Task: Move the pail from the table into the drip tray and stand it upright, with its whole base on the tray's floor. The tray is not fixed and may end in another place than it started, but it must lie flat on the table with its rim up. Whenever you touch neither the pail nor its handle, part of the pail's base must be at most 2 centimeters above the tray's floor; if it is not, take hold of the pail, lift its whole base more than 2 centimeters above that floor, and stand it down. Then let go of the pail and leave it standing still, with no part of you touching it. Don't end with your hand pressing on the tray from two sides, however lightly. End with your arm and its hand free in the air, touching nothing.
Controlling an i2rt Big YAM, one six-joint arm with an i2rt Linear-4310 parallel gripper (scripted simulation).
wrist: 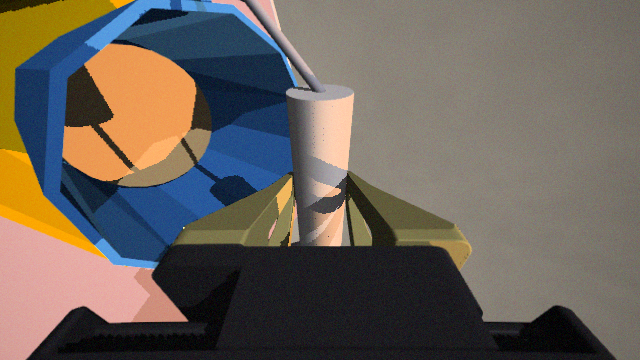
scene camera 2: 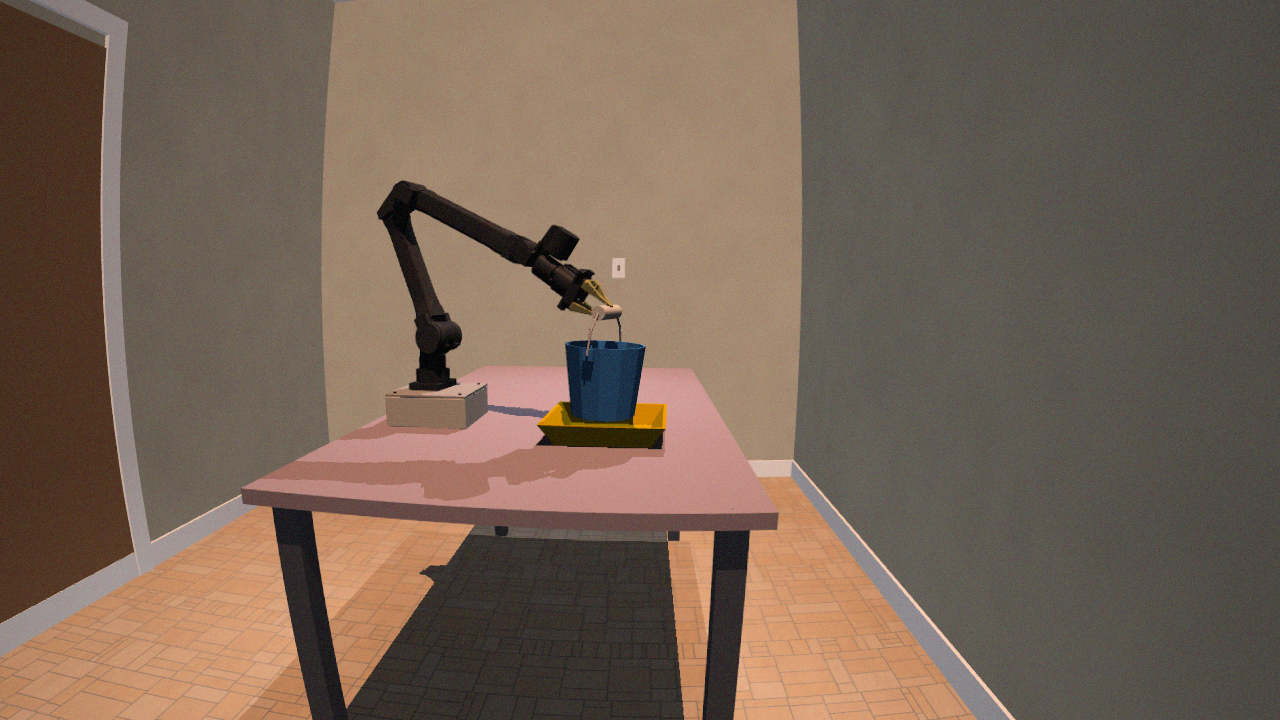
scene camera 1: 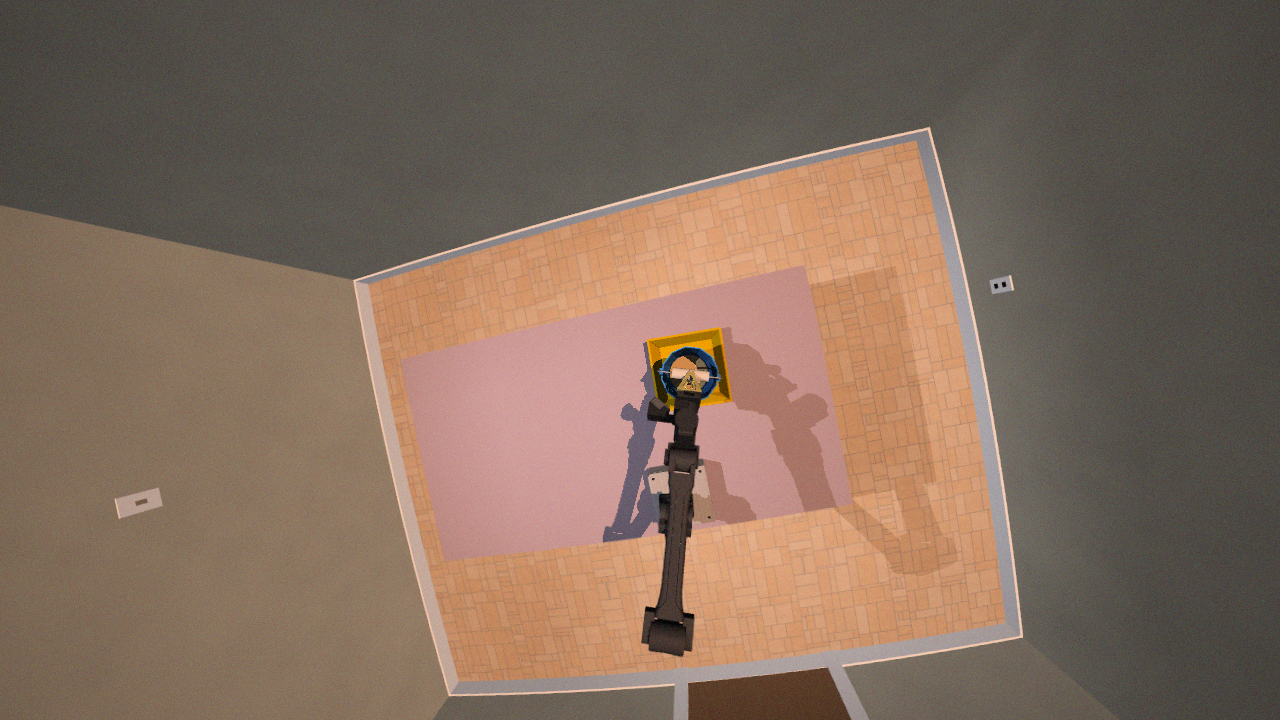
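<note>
I can see my gripper [scene camera 2: 608, 313], and the wrist view gives me the gripper [wrist: 320, 180] too. There is a yellow drip tray [scene camera 2: 641, 431], and I find the yellow drip tray [scene camera 1: 710, 340] from scene camera 1 as well. A blue pail [scene camera 2: 604, 386] is also in view.
</note>
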